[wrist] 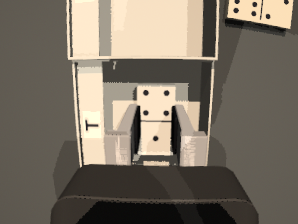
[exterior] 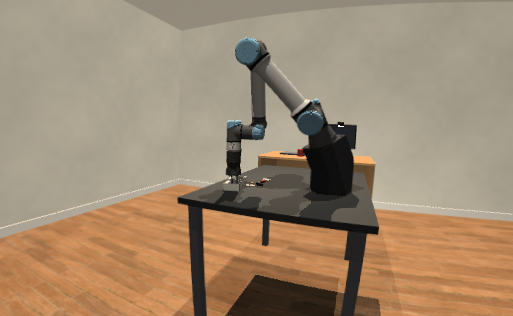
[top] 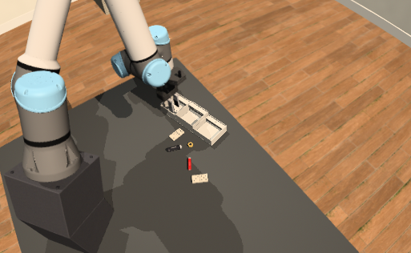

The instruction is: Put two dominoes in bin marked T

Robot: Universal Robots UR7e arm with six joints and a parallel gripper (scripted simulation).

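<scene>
My hand is 240 mm to the left of the red cylinder, 40 mm past it and 30 mm above it. The rest, counted from my hand: black cylinder 160 mm to the right, 70 mm behind, 30 mm below; then yellow nut 170 mm to the right, 30 mm below, 10 mm behind.
</scene>
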